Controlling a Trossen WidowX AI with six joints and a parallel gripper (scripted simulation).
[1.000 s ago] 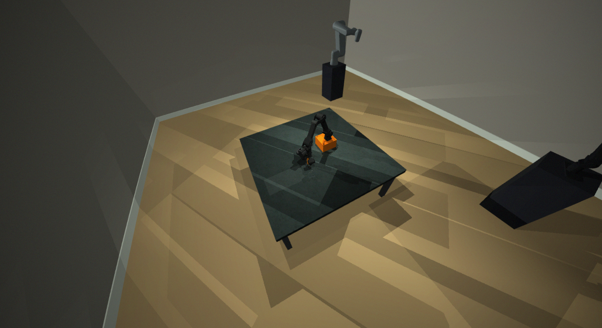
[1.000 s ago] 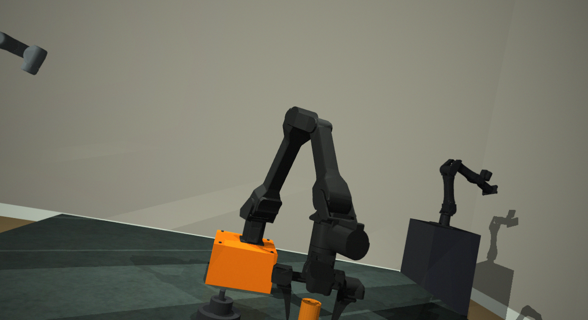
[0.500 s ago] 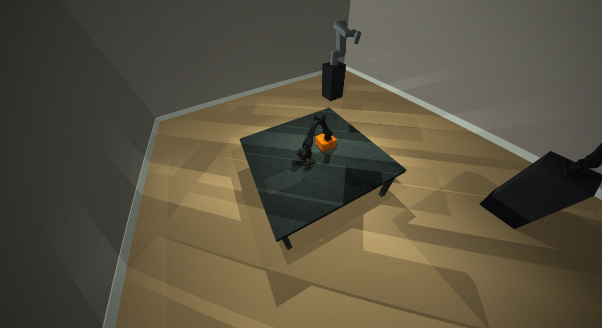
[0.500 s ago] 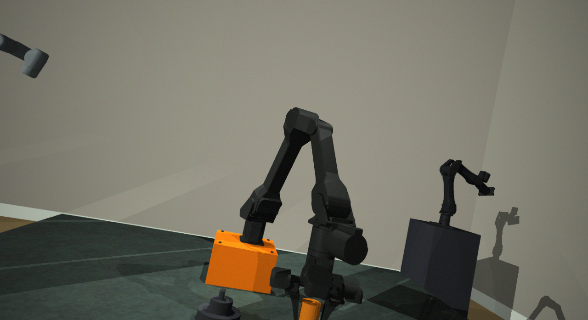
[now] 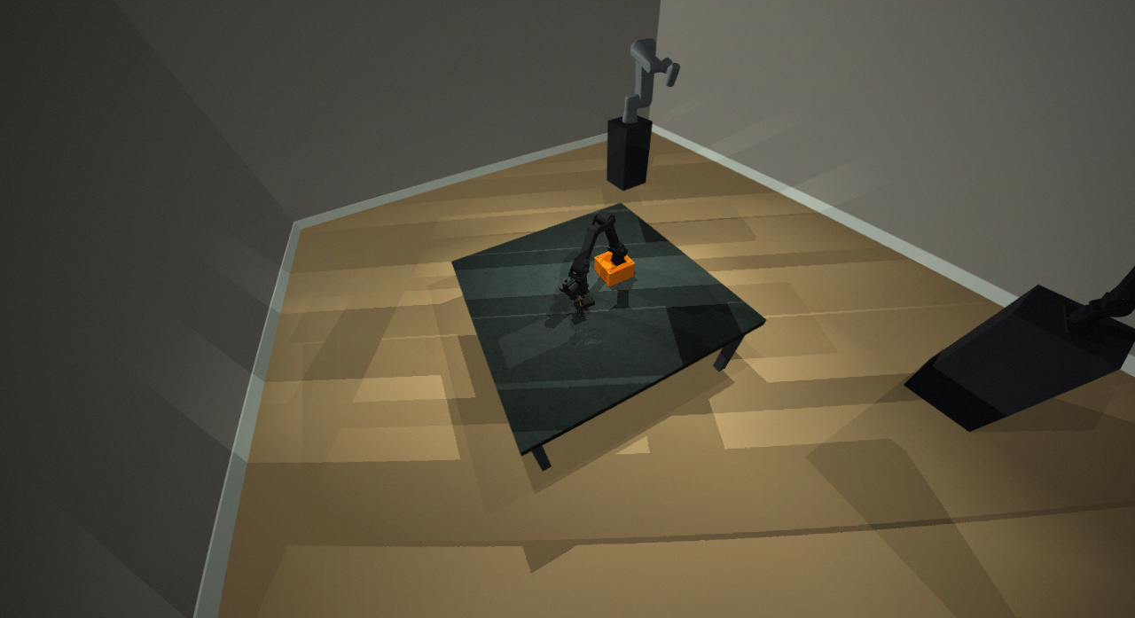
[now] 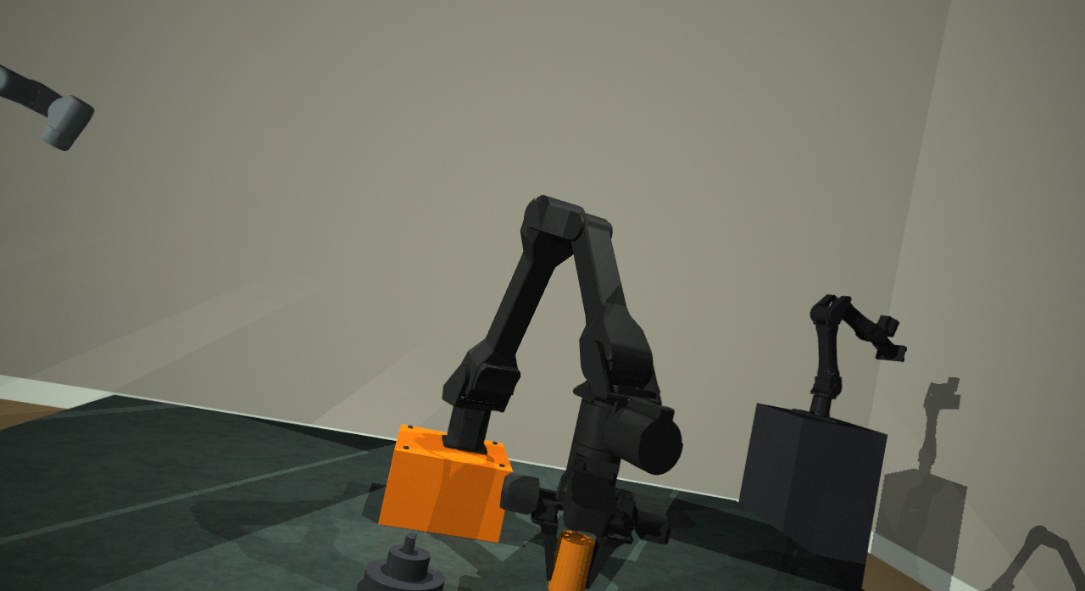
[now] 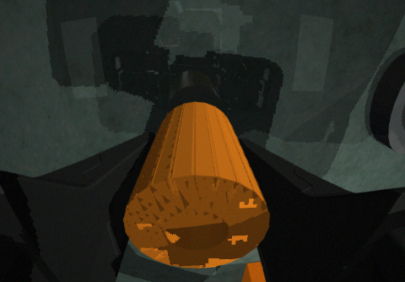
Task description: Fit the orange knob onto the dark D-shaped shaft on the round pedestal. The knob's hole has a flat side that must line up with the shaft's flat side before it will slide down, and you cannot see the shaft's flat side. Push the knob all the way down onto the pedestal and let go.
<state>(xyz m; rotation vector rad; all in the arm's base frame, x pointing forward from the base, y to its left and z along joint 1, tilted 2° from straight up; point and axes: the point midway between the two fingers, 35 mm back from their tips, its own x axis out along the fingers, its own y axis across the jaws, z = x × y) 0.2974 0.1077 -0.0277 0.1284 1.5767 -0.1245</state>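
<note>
The round dark pedestal lies 180 mm to the right of my gripper tip. Round my gripper tip: orange knob: 20 mm above.
</note>
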